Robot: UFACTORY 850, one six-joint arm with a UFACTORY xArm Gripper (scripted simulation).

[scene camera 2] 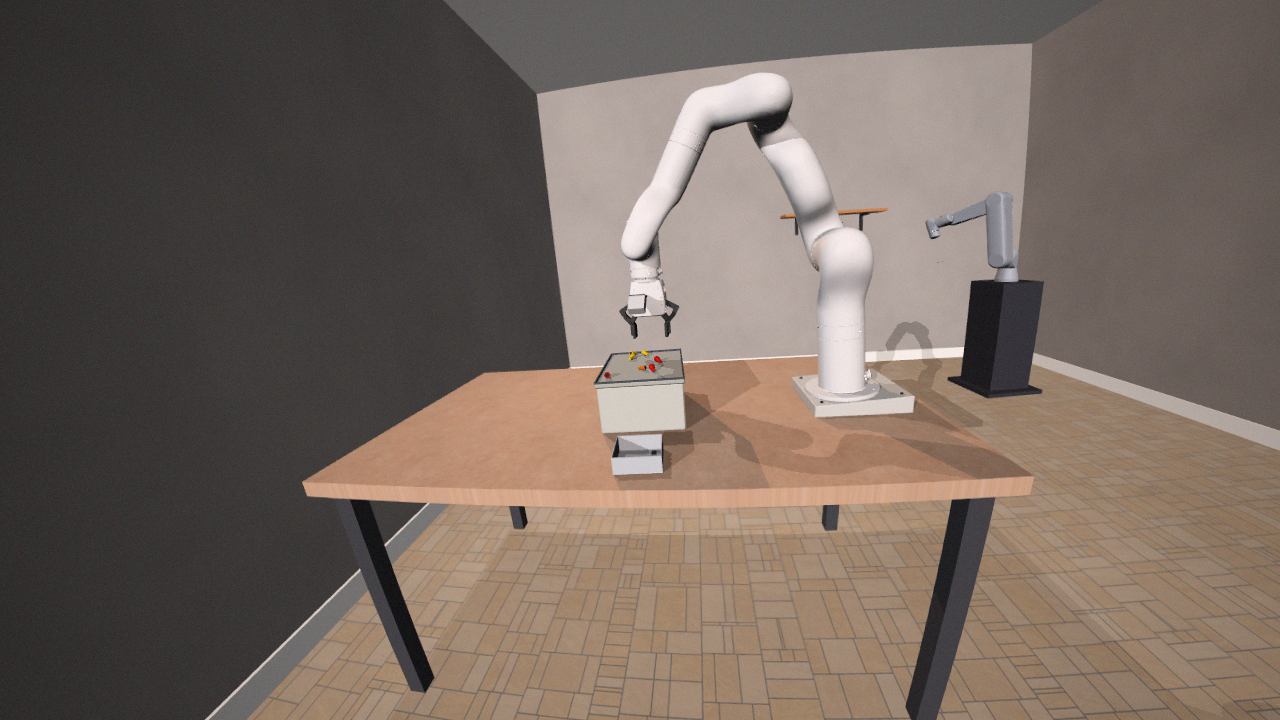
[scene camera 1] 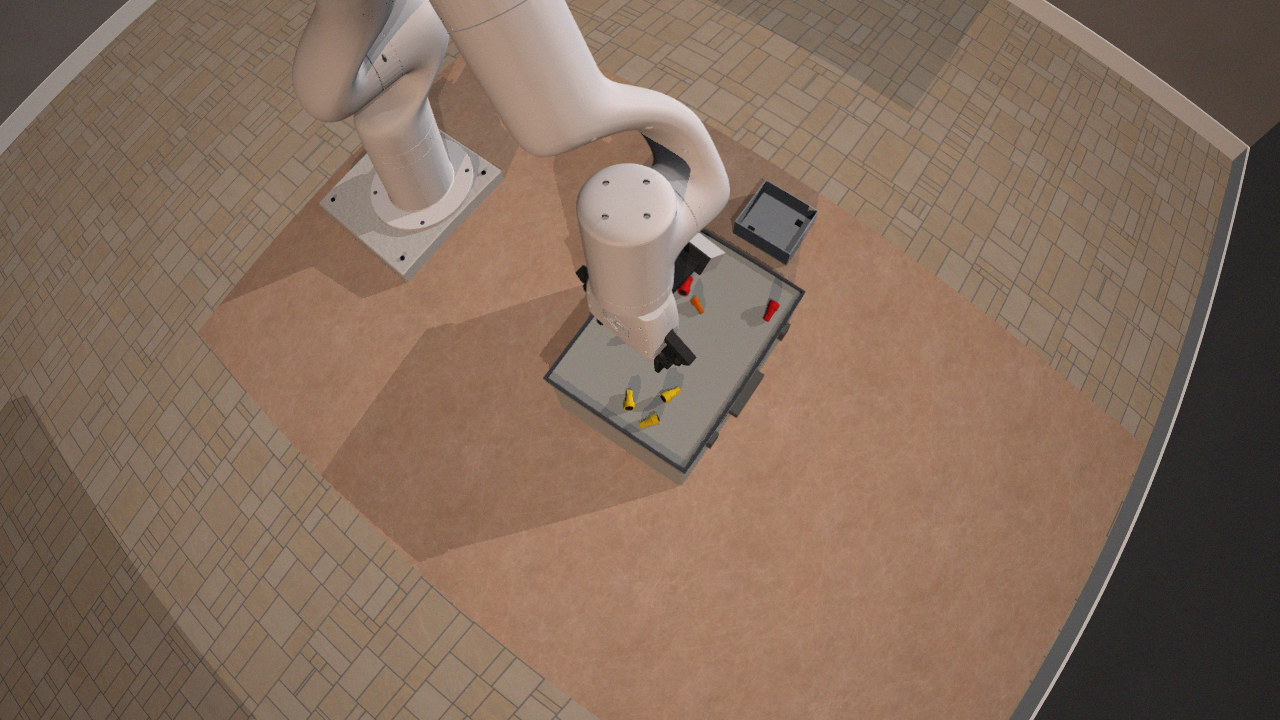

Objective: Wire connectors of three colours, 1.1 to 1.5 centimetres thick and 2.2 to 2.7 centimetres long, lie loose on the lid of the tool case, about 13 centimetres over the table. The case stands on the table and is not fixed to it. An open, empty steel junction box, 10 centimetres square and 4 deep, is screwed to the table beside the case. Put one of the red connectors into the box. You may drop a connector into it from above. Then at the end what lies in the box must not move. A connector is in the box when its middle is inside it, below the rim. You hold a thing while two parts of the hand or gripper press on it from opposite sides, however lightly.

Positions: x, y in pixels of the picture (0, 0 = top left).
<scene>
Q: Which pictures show my gripper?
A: Scene camera 2 and scene camera 1: all of them.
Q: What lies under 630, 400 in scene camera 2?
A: A tool case.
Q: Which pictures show the tool case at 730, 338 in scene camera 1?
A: Scene camera 2 and scene camera 1: all of them.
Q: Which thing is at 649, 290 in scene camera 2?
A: My gripper.
</scene>
